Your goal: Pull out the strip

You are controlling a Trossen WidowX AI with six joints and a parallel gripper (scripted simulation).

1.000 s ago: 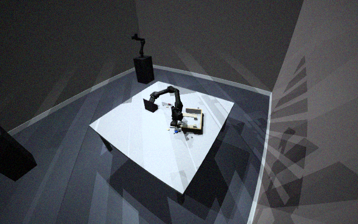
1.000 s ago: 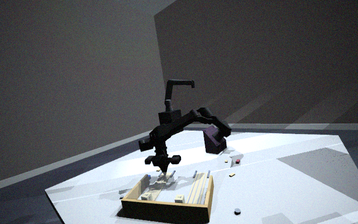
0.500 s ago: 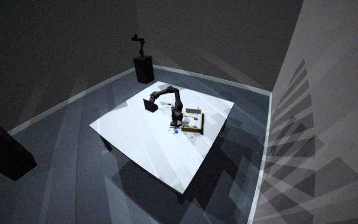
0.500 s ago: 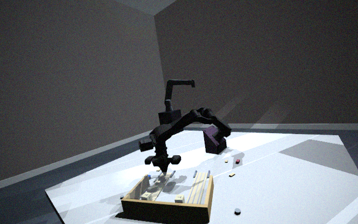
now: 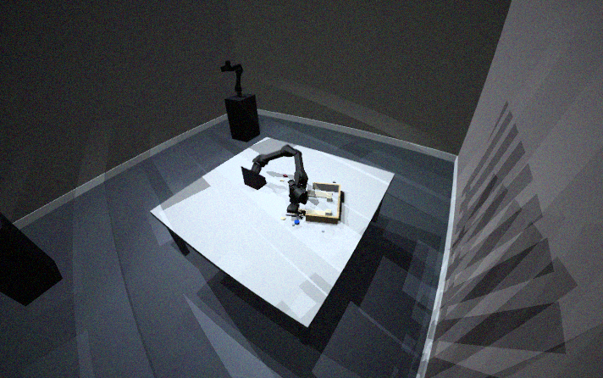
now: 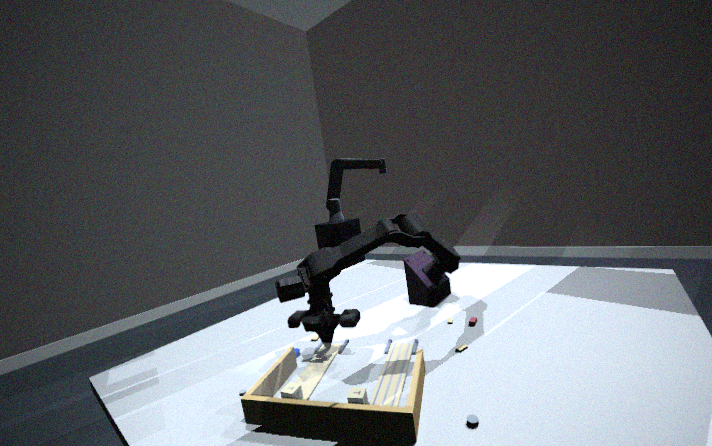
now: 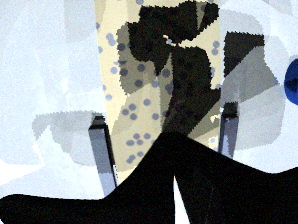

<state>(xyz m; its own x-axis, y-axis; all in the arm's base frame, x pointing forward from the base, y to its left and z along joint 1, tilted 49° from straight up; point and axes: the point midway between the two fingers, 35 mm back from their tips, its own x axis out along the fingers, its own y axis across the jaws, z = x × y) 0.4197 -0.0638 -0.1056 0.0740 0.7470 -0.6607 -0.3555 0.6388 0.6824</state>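
Now: the dotted beige strip 9 cm ahead of my gripper tip and 4 cm to the left of it. The rest, counted from my gripper tip: grey disc: 40 cm to the left, 8 cm ahead.
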